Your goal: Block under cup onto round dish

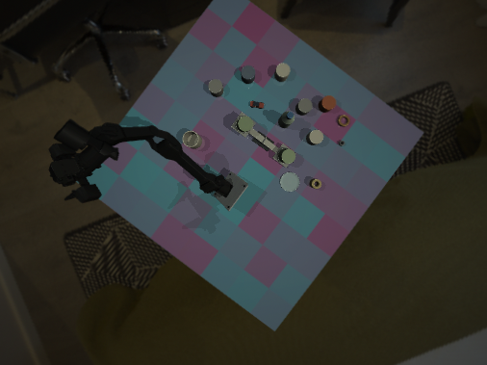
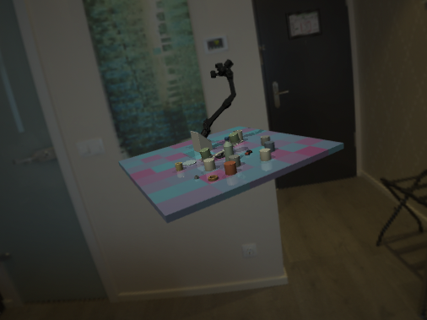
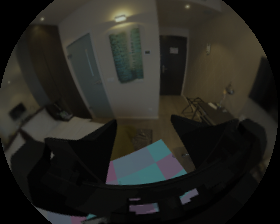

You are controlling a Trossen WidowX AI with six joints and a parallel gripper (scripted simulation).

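Now: the cup 49 cm ahead of my gripper tip, 61 cm to the right of it and 50 cm below it. The rest, counted from my gripper tip: pale round dish (39 cm ahead, 68 cm to the right, 56 cm below); bottle (64 cm ahead, 50 cm to the right, 45 cm below); balance (50 cm ahead, 46 cm to the right, 52 cm below).
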